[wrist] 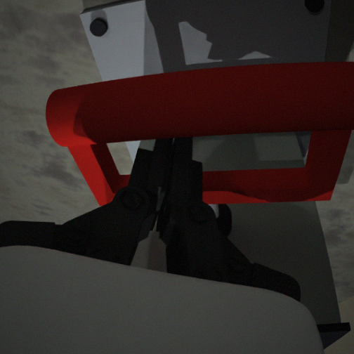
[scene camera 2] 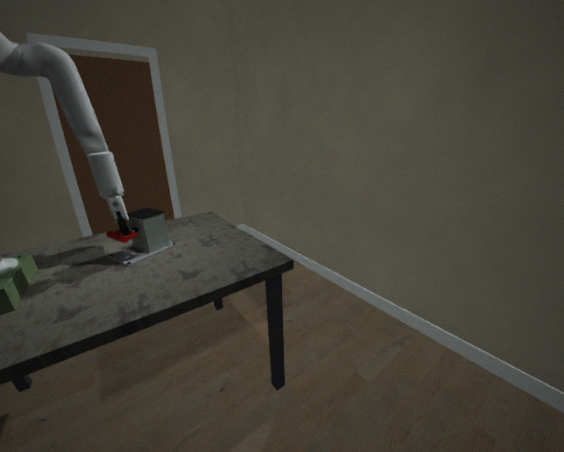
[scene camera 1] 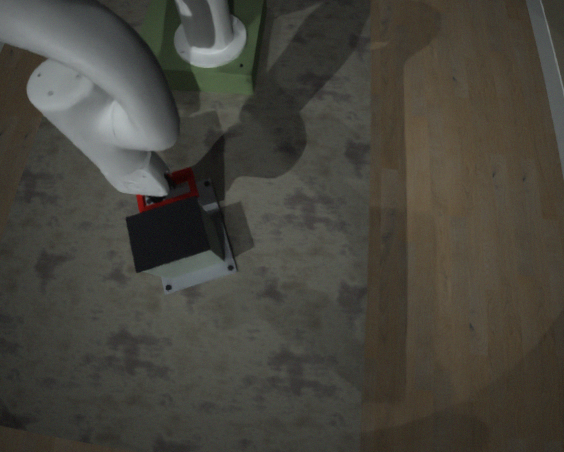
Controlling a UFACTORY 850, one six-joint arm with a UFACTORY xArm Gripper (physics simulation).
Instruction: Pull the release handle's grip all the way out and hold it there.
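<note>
The release handle's red grip (scene camera 1: 195,187) (scene camera 2: 113,234) (wrist: 210,102) is a rectangular loop with a thick round bar. It stands out from the side of a grey-green box with a black top (scene camera 1: 167,235) (scene camera 2: 154,232) (wrist: 275,245). A short gap lies between loop and box in the wrist view, where part of a pale rod and its black collar (wrist: 225,220) show behind the fingers. My gripper (scene camera 1: 162,192) (scene camera 2: 123,232) (wrist: 168,151) is shut with nothing between its fingers. The closed fingers reach down into the loop's opening, beside the round bar; their very tips are hidden.
The box stands on a light grey base plate (scene camera 1: 200,276) (scene camera 2: 166,249) (wrist: 117,37) with dark bolts, on a mottled grey table (scene camera 1: 300,320) (scene camera 2: 210,255). The arm's green base block (scene camera 1: 215,80) (scene camera 2: 27,270) stands behind. A door (scene camera 2: 117,135) and walls are beyond.
</note>
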